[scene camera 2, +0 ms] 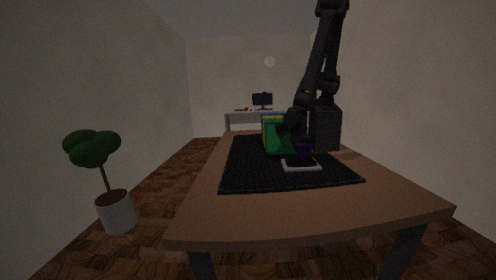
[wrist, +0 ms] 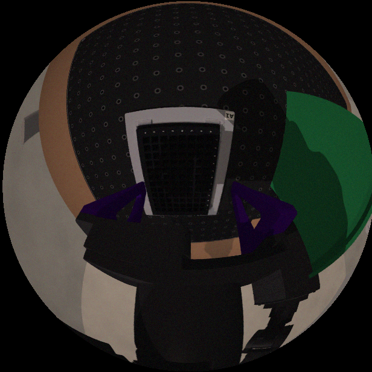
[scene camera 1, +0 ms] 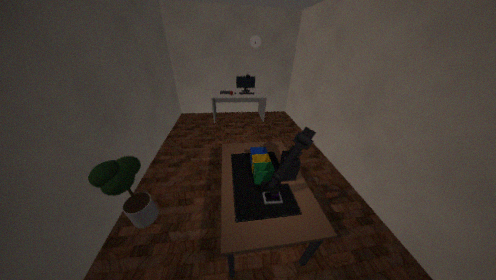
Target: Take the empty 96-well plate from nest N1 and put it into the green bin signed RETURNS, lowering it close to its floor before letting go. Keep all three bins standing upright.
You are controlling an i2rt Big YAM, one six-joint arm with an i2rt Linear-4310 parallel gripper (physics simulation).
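Places are measured from the arm's base along level axes (x ahead, y left, z up), in centimetres.
Pixels of known places: gripper, fingertip midpoint: (scene camera 2: 299, 156) (scene camera 1: 272, 193); arm's base, origin of the base link: (scene camera 2: 324, 105).
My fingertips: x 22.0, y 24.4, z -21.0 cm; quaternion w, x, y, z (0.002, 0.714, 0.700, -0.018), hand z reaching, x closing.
Ahead of a thing's pixels: the offset from my fingertips to its top centre. Level surfaces: height alone.
The dark 96-well plate (wrist: 180, 170) sits in the pale rectangular nest @(dx -0.2, dy +1.1, dz -2.6 cm) (wrist: 131, 131) (scene camera 1: 273, 203) (scene camera 2: 302, 169), which carries an A1 mark at one corner. My gripper (wrist: 188, 186) (scene camera 2: 302, 152) is open, with its purple fingertips low over the near end of the nest, one to each side of the plate, and nothing held between them. Their exact height above the nest is hard to tell. The green bin @(dx +5.1, dy -20.4, dz +13.9 cm) (scene camera 1: 263, 174) (scene camera 2: 276, 137) (wrist: 327, 160) stands upright beside the nest, to the right in the wrist view. Its sign is not readable.
A yellow bin @(dx +5.3, dy -33.5, dz +13.9 cm) (scene camera 1: 261, 158) and a blue bin @(dx +5.5, dy -46.6, dz +13.9 cm) (scene camera 1: 258, 150) stand upright in a row behind the green bin. All stand on the black perforated mat @(dz -4.0 cm) (scene camera 1: 247, 207) (scene camera 2: 250, 175) on the wooden table @(dz -5.3 cm) (scene camera 1: 235, 240) (scene camera 2: 300, 215). The arm's dark base (scene camera 2: 327, 127) stands right of the bins.
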